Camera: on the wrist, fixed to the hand. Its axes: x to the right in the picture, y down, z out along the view.
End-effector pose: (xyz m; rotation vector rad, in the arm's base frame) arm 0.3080 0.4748 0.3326 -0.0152 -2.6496 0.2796
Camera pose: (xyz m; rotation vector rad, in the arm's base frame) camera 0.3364 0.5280 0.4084 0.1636 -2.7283 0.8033
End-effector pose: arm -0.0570 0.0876 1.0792 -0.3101 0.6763 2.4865
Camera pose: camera -0.0804 0.0201 1.0138 0.0500 1.0340 2.2732
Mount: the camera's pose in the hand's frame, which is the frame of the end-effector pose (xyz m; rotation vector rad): 0.0124 0.0359 -0.0891 0.3771 -0.1820 -0.0183
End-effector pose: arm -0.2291 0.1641 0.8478 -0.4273 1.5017 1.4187
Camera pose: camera -0.2993 0.0976 0.8422 -0.0767 1.5657 1.0946
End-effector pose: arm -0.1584 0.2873 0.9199 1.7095 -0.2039 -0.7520
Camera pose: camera -0.0882 0.3429 0.9569 1.9982 -0.4813 -0.9269
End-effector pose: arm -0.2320 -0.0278 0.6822 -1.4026 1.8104 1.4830
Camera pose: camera -0.2444 -0.1158 0.7208 -1.0619 1.8362 1.1413
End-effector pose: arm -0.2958 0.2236 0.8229 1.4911 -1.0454 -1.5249
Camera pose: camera -0.2084 0.1938 0.8522 1.6350 -1.4957 -1.5589
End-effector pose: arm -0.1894 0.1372 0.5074 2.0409 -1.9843 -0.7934
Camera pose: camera -0.1772 0.1016 0.5966 -1.9859 2.0869 0.5890
